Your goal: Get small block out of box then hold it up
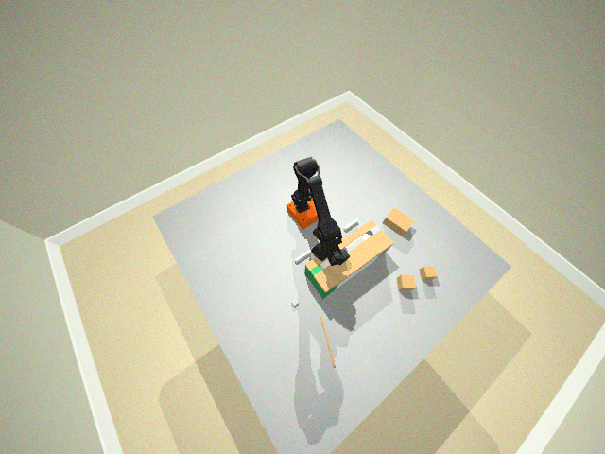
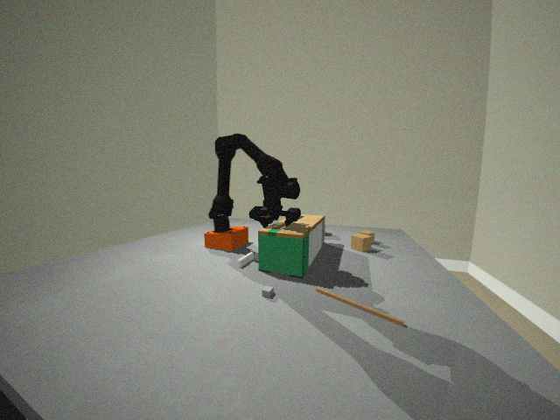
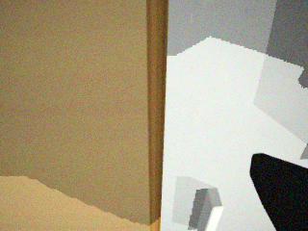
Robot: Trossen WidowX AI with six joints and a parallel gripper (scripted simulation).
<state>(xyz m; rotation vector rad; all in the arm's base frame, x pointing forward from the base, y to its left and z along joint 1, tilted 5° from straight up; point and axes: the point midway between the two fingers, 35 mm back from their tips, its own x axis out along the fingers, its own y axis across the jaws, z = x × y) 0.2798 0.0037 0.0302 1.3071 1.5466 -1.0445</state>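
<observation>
Right now my gripper tip is 4 cm short of the blue block and 3 cm to the right of it. From my gripper tip the other things lie so: thin wooden stick (32 cm ahead, 22 cm to the right, 8 cm below); then grey block (26 cm to the right, 12 cm ahead, 8 cm below); then box (4 cm to the left, 3 cm ahead, 2 cm below).
</observation>
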